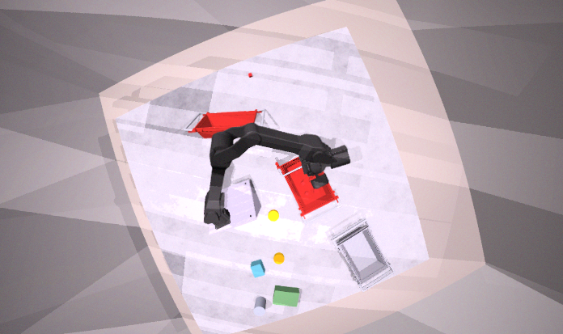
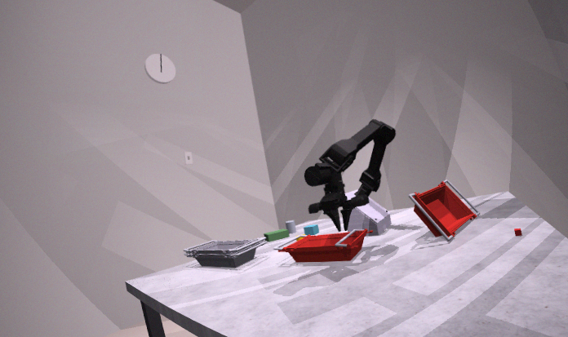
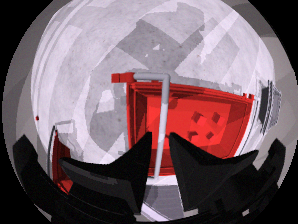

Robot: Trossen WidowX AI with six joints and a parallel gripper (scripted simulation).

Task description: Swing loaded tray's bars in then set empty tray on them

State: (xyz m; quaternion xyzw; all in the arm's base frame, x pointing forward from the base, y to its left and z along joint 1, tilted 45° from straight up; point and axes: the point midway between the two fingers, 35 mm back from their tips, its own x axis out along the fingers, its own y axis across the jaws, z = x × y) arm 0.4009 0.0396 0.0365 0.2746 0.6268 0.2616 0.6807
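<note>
The red tray lies 31 cm to the left of my gripper tip, 23 cm behind it and 2 cm below it. The rest, counted from my gripper tip: green block (56 cm to the right, 36 cm behind, 7 cm below); then small red cube (48 cm to the left, 8 cm below, 6 cm behind); then blue cube (42 cm behind, 36 cm to the right, 7 cm below).
</note>
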